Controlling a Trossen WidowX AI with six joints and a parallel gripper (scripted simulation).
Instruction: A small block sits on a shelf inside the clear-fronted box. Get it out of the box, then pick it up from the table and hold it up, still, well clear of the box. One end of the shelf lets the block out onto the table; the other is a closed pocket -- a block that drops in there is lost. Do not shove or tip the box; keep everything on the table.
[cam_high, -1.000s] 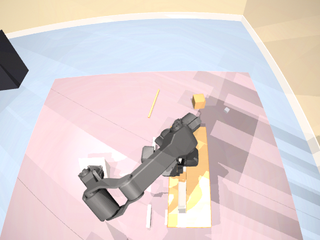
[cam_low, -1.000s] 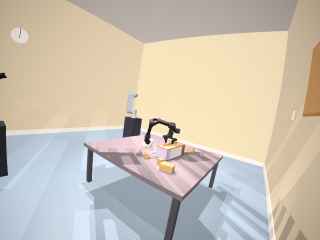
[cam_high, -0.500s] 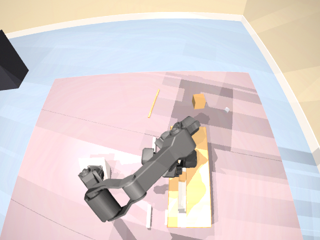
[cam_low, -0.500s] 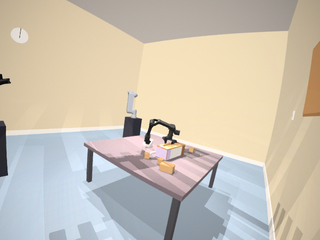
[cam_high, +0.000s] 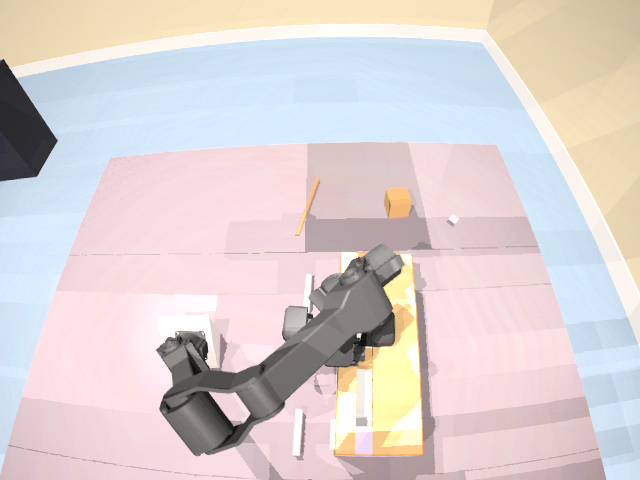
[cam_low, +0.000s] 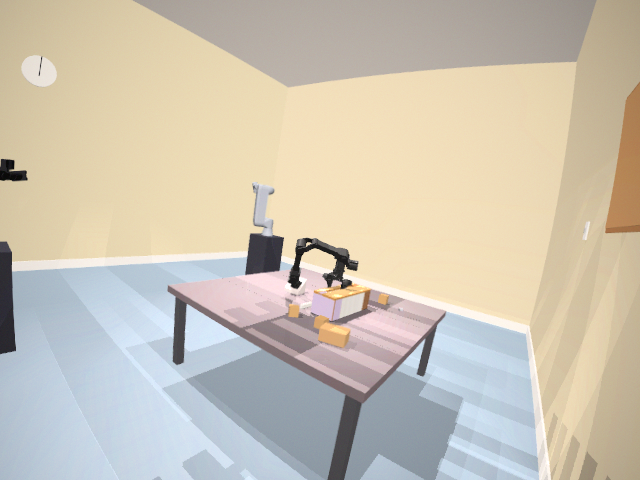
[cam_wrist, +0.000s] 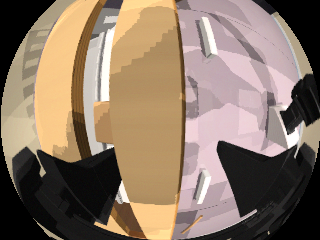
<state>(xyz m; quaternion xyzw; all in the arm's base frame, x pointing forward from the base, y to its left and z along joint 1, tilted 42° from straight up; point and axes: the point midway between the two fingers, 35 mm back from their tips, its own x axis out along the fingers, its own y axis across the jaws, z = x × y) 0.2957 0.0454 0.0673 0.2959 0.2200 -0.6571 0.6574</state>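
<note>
Now: the orange block 50 mm ahead of my gripper tip and 30 mm to the right of it. The rest, counted from my gripper tip: thin wooden stick (60 mm behind, 410 mm to the left, 80 mm below).
</note>
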